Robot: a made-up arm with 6 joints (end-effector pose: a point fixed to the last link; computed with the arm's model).
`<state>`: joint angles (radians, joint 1 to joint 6).
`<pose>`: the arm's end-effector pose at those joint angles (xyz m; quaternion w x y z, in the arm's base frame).
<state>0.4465 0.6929 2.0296 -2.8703 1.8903 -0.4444</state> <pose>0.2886 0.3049 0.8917 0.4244 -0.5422 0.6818 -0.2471</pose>
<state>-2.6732 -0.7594 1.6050 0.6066 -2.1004 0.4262</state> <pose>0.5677 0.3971 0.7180 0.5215 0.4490 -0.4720 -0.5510</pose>
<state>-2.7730 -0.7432 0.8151 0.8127 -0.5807 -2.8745</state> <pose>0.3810 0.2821 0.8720 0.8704 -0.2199 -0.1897 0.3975</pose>
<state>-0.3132 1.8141 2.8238 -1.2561 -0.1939 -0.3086</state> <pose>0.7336 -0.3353 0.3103 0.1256 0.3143 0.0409 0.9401</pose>
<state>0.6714 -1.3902 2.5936 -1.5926 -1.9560 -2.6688</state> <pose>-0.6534 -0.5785 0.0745 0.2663 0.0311 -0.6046 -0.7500</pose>
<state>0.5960 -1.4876 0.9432 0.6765 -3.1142 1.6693</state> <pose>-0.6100 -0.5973 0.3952 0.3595 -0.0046 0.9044 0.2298</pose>
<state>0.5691 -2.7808 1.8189 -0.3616 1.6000 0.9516</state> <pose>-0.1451 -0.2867 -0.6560 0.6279 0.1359 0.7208 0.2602</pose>
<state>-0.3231 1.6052 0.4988 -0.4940 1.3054 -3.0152</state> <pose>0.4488 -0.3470 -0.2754 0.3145 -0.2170 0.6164 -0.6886</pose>
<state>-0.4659 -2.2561 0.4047 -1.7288 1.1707 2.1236</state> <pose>-0.5062 0.3256 0.2379 0.6122 0.0562 -0.5853 0.5287</pose>
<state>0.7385 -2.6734 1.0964 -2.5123 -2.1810 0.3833</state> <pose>-0.5043 -0.3369 -0.4023 0.6298 -0.7555 0.1697 -0.0611</pose>
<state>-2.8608 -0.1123 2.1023 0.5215 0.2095 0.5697</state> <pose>0.2925 0.2093 0.8703 0.3242 -0.3938 0.0889 -0.8555</pose>
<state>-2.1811 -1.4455 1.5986 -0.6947 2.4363 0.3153</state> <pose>0.4180 0.7290 0.3891 0.1805 0.8855 0.0278 -0.4272</pose>
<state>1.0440 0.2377 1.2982 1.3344 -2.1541 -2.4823</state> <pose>0.1180 0.0761 1.0806 0.0815 0.7916 -0.4017 0.4531</pose>
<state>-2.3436 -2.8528 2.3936 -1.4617 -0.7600 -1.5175</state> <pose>0.0276 0.0784 -0.7146 0.2246 0.1796 0.8938 -0.3443</pose>
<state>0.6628 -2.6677 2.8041 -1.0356 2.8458 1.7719</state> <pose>0.0902 -0.0897 -0.6579 0.9211 0.3099 -0.0770 -0.2228</pose>
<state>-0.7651 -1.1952 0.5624 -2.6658 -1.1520 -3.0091</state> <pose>-0.1171 0.3623 0.7268 0.7883 -0.5873 -0.1751 0.0547</pose>
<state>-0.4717 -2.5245 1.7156 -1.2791 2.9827 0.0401</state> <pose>-0.5156 0.2317 -0.5124 0.9561 0.1595 0.2127 -0.1235</pose>
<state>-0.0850 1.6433 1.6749 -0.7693 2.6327 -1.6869</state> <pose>0.8873 -0.2150 -0.0266 0.1725 -0.5123 -0.2765 0.7946</pose>
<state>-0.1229 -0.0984 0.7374 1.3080 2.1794 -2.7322</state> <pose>0.1072 -0.1202 1.0617 0.2356 0.0581 -0.7983 -0.5512</pose>
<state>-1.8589 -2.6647 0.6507 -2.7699 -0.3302 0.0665</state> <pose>0.3174 0.5015 -0.2164 0.2264 -0.0257 0.8543 0.4671</pose>
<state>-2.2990 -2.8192 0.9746 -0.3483 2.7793 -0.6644</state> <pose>0.2569 0.4805 -0.4275 0.7840 0.4820 -0.3410 -0.1917</pose>
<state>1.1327 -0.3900 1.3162 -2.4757 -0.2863 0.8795</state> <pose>-0.1438 -0.0742 0.9638 0.5312 0.1984 0.0193 -0.8234</pose>
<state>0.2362 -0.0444 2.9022 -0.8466 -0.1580 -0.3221</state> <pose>-0.3117 -0.2365 0.7942 0.1040 -0.5769 -0.1426 0.7975</pose>
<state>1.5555 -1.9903 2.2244 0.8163 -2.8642 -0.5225</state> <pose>0.1536 -0.5362 -0.4637 0.5846 -0.1714 -0.0574 -0.7909</pose>
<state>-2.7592 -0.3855 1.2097 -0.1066 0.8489 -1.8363</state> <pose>0.0602 0.2269 0.9491 0.8423 -0.0460 0.4203 0.3343</pose>
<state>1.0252 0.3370 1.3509 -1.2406 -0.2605 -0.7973</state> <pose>0.3565 0.3567 0.8309 0.6641 -0.2684 -0.1998 -0.6686</pose>
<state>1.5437 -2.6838 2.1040 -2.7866 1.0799 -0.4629</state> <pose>-0.1532 -0.2113 -0.6046 0.4418 0.8728 -0.0658 0.1966</pose>
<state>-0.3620 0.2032 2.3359 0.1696 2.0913 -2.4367</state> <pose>-0.1824 -0.1843 0.9597 0.0009 0.7565 -0.6049 -0.2485</pose>
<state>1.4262 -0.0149 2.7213 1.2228 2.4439 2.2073</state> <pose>0.0192 -0.5115 0.6296 0.0021 0.5075 -0.7030 -0.4982</pose>
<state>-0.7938 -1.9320 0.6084 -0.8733 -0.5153 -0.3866</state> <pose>-0.5489 0.3598 0.3227 0.5664 -0.2557 0.2409 0.7455</pose>
